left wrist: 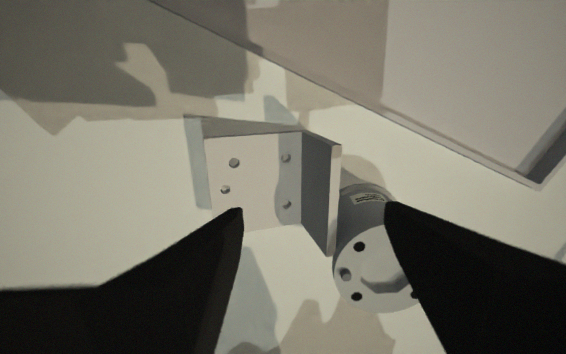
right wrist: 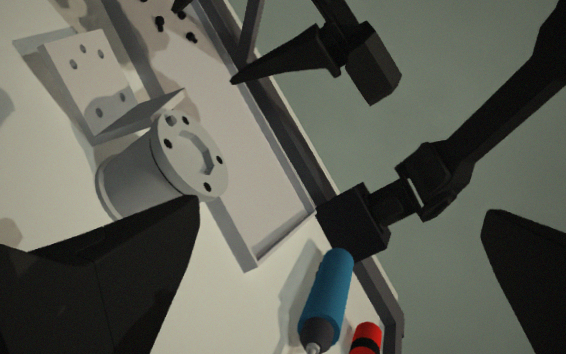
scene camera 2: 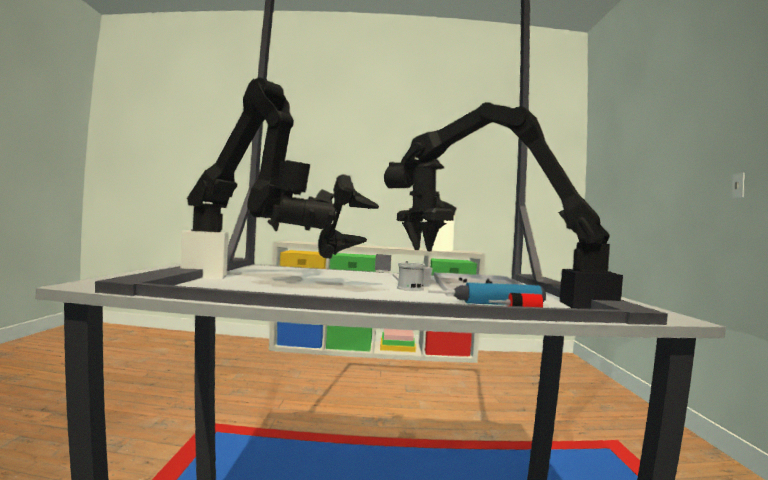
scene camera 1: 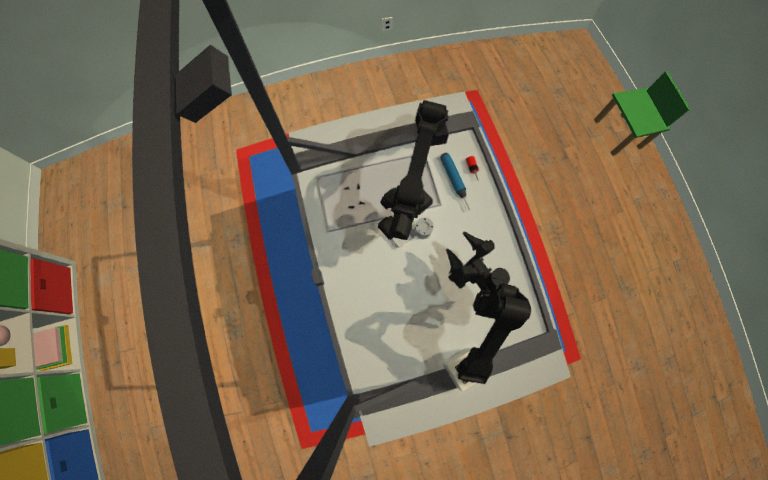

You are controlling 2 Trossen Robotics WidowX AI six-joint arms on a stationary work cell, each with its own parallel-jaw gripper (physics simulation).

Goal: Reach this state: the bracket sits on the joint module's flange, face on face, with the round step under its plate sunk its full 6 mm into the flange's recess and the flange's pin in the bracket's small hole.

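The grey L-shaped bracket stands beside the joint module, off its flange, with its holed plate low and its wall up next to the module. A shadow shows along the plate's outer edge; whether it is level I cannot tell. The joint module stands upright; its bare flange shows the recess, dark holes and a small pin. My left gripper is open and empty above the bracket's wall. My right gripper is open and empty, roughly level, to one side of the module.
A shallow tray with several small dark screws lies behind the bracket. A blue driver and a red tool lie near the left arm's base. A dark frame borders the table.
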